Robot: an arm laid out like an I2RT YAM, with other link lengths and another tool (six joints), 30 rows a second.
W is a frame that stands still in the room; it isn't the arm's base.
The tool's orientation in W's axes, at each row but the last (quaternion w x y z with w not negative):
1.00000, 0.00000, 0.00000, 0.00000
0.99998, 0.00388, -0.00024, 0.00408
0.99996, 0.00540, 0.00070, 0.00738
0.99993, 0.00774, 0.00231, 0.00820
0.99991, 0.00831, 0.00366, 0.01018
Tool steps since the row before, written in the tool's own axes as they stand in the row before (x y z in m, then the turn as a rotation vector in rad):
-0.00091, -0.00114, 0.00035, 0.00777, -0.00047, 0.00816
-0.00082, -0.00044, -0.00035, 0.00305, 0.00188, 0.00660
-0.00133, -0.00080, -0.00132, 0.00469, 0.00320, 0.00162
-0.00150, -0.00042, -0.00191, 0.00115, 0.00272, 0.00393
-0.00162, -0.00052, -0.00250, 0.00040, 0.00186, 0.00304
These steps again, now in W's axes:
-0.00091, -0.00114, 0.00035, 0.00777, -0.00047, 0.00816
-0.00082, -0.00044, -0.00035, 0.00303, 0.00185, 0.00662
-0.00132, -0.00081, -0.00133, 0.00464, 0.00325, 0.00165
-0.00150, -0.00042, -0.00191, 0.00112, 0.00268, 0.00397
-0.00163, -0.00051, -0.00250, 0.00038, 0.00182, 0.00307

